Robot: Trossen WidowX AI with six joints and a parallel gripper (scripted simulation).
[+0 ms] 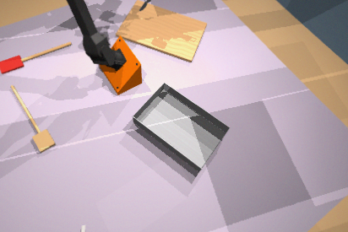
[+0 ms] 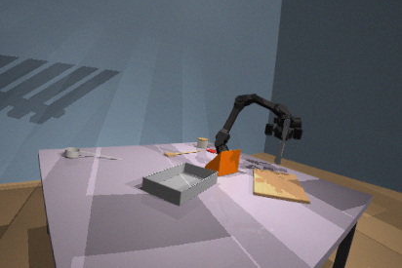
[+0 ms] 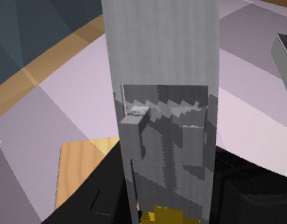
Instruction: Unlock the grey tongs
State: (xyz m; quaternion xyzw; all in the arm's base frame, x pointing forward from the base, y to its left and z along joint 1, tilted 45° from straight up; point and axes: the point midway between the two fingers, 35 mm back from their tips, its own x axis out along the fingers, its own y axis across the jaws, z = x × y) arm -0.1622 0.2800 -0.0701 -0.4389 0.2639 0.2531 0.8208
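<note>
Now: gripper tip 3 cm past the yellow lock piece, 2 cm to the left of it and 1 cm below it. Round my gripper tip: roasting tin (45 cm ahead, 21 cm below, 17 cm to the right); then wooden board (23 cm below); then red spatula (57 cm to the right, 23 cm below, 9 cm behind).
</note>
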